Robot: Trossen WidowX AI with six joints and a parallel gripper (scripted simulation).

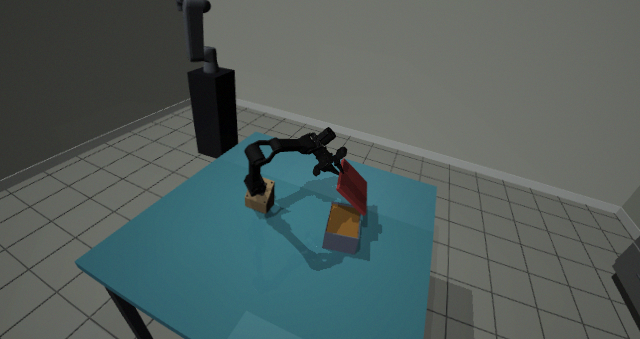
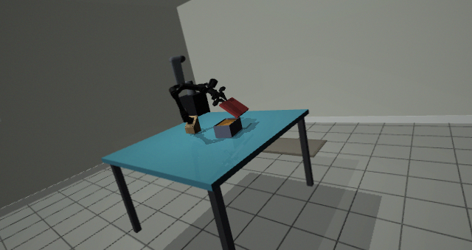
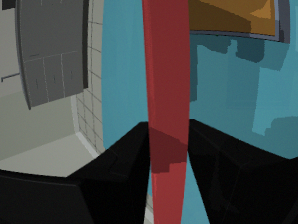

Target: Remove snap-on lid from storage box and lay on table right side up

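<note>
The lid lies 60 mm ahead of my gripper tip, 10 mm to the left of it and 50 mm below it. The rest, counted from my gripper tip: storage box (70 mm ahead, 140 mm to the right, 180 mm below).
</note>
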